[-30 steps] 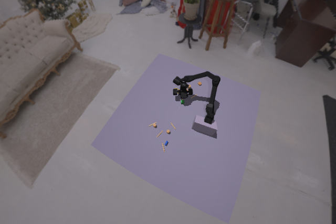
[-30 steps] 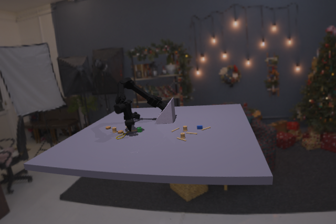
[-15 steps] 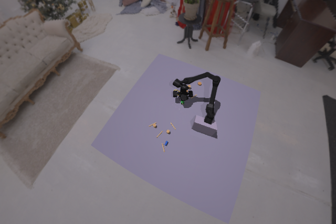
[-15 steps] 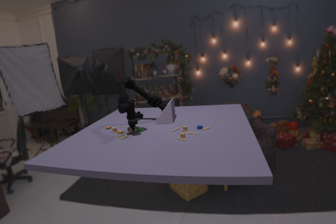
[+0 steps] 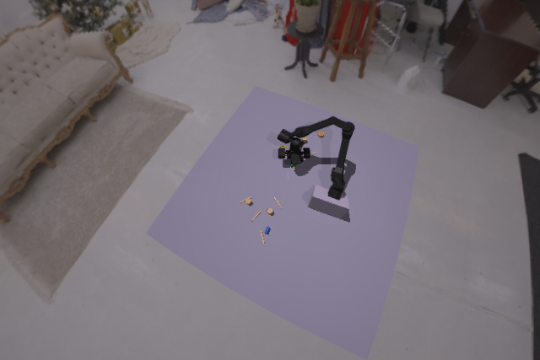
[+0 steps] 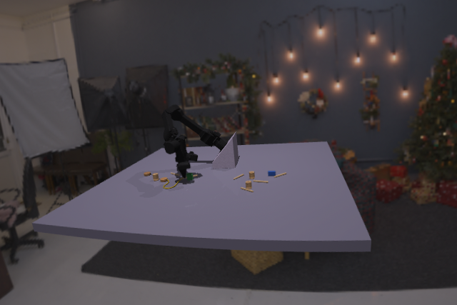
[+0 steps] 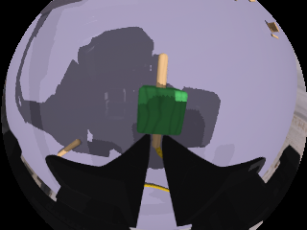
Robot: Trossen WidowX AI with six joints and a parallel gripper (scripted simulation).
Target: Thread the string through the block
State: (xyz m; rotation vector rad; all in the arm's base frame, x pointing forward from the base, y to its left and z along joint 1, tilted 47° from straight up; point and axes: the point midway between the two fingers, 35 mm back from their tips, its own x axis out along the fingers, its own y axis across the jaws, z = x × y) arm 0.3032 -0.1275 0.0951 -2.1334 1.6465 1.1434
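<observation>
The thin wooden stick lies 1 cm behind my gripper tip and 1 cm to the left of it. Also, from my gripper tip: round wooden button: 1 cm ahead, 12 cm to the right, 1 cm below; round piece: 9 cm behind, 27 cm to the right, 1 cm below; green block: 1 cm behind, 3 cm to the left.
</observation>
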